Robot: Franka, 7 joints.
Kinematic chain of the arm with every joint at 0, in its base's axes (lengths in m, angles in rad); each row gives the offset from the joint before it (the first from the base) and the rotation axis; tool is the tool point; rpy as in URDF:
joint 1: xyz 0 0 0.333 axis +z
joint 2: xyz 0 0 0 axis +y
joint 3: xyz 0 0 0.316 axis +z
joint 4: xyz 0.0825 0 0 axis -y
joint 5: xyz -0.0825 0 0.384 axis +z
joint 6: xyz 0 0 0 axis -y
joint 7: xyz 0.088 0 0 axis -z
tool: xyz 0 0 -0.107 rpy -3.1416 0 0
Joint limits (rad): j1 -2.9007..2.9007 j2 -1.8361..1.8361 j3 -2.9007..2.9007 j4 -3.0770..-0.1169 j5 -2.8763..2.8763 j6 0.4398..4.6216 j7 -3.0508..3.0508
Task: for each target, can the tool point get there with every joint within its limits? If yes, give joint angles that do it. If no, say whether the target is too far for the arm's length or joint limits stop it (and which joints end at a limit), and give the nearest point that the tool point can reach.
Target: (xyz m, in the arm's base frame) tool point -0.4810 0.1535 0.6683
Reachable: yes | joints 1.0558 0.8196 2.1463 -2.0459 0.8968 2.4925 -0.8606
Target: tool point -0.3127 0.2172 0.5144
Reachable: yes | joints -1.8916 0.4492 -2.2890 -2.1383 0.9049 0.7591 1.7582
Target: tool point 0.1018 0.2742 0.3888
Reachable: yes | joints -0.6317 1.5401 2.0394 -2.6367 -0.6326 1.2913 1.4827
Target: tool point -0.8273 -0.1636 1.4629
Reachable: no: too far | nearest point -0.5034 -0.0995 1.0205 | short by 0.552 m
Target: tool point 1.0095 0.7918 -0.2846
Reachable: no: too far | nearest point 0.6082 0.4771 -0.0391 | short by 0.566 m
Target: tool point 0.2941 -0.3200 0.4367
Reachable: yes | joints -0.2966 -0.4431 -0.6192 -2.5723 1.8393 2.1249 0.9369
